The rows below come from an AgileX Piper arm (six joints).
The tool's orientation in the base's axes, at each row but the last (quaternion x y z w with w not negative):
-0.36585 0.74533 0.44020 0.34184
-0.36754 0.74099 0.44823 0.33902
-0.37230 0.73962 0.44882 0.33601
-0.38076 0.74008 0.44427 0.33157
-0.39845 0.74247 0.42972 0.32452
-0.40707 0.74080 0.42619 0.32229
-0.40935 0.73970 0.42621 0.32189
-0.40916 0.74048 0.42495 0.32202
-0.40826 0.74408 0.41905 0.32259
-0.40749 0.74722 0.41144 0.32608
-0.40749 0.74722 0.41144 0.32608
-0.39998 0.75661 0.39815 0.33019
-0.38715 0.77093 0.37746 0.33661
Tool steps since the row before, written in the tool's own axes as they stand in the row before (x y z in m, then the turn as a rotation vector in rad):
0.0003 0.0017 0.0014 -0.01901 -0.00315 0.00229
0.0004 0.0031 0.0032 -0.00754 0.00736 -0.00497
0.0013 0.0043 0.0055 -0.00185 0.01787 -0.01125
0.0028 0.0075 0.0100 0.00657 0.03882 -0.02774
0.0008 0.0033 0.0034 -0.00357 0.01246 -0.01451
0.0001 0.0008 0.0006 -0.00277 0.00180 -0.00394
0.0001 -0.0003 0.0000 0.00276 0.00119 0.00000
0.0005 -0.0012 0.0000 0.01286 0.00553 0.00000
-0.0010 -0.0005 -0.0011 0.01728 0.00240 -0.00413
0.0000 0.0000 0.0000 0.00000 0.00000 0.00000
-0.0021 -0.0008 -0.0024 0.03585 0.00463 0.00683
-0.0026 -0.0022 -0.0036 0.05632 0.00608 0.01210
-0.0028 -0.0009 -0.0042 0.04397 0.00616 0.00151
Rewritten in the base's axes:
-0.0013 0.0018 -0.0001 0.01257 0.00564 0.01366
-0.0023 0.0038 -0.0002 -0.00334 -0.00031 0.01116
-0.0034 0.0061 -0.0013 -0.01614 -0.00411 0.01311
-0.0063 0.0107 -0.0031 -0.04076 -0.01477 0.02097
-0.0028 0.0038 -0.0008 -0.01119 -0.00799 0.01377
-0.0007 0.0007 0.0000 -0.00082 -0.00206 0.00464
0.0002 -0.0001 -0.0002 -0.00231 -0.00056 -0.00184
0.0008 -0.0005 -0.0009 -0.01075 -0.00259 -0.00858
0.0007 -0.0008 0.0011 -0.01060 -0.00873 -0.01152
0.0000 0.0000 0.0000 0.00000 0.00000 0.00000
0.0013 -0.0017 0.0025 -0.01934 -0.00467 -0.03094
0.0025 -0.0030 0.0031 -0.02911 -0.00659 -0.04965
0.0011 -0.0030 0.0040 -0.02573 -0.01124 -0.03443

